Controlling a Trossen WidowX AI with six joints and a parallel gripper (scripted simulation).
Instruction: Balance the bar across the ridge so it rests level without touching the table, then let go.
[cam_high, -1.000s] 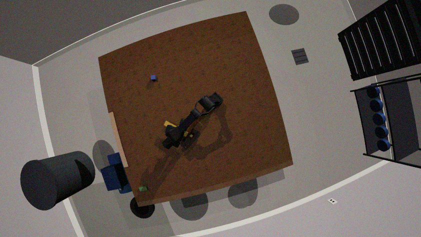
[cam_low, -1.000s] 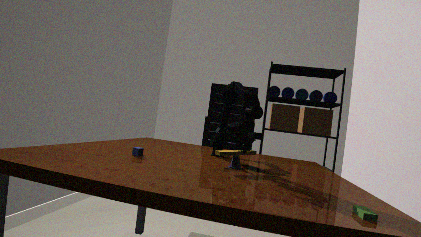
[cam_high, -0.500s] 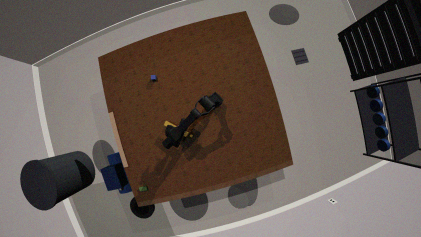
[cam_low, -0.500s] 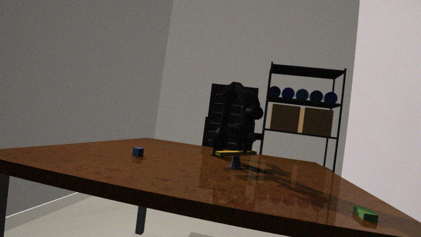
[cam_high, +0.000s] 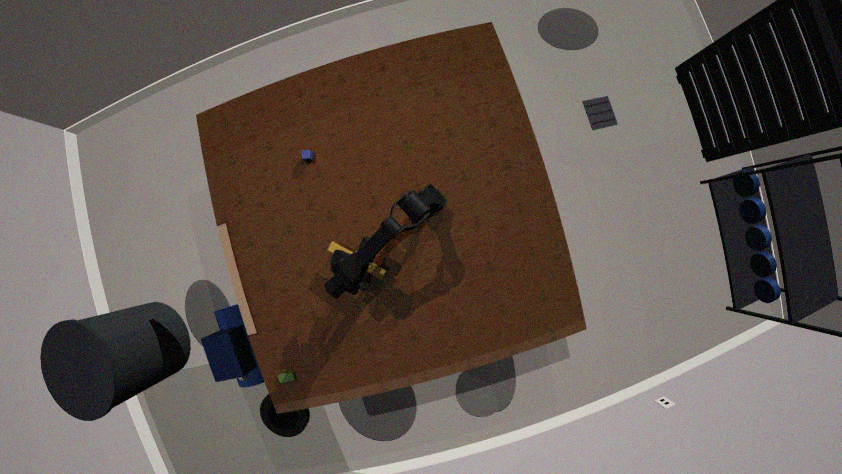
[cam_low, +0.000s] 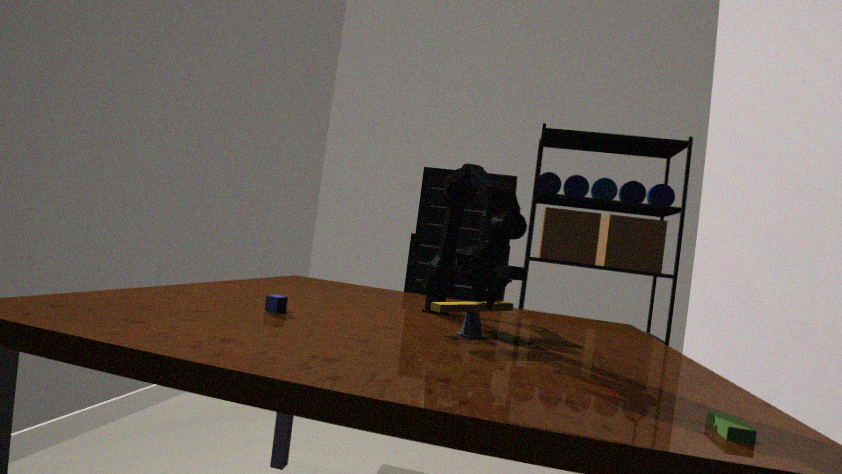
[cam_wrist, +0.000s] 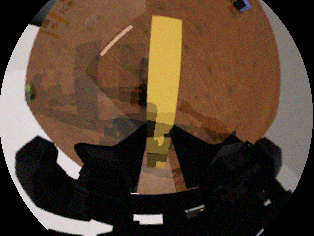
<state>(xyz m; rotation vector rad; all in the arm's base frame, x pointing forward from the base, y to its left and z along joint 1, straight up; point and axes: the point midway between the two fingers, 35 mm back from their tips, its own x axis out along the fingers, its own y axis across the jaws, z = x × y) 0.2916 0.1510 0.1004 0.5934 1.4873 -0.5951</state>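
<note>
Right now my gripper tip is 20 mm short of the yellow bar and 20 mm to the left of it. Also, from my gripper tip: blue cube 110 mm ahead, 450 mm to the right, 50 mm below; green block 450 mm ahead, 350 mm to the left, 60 mm below.
</note>
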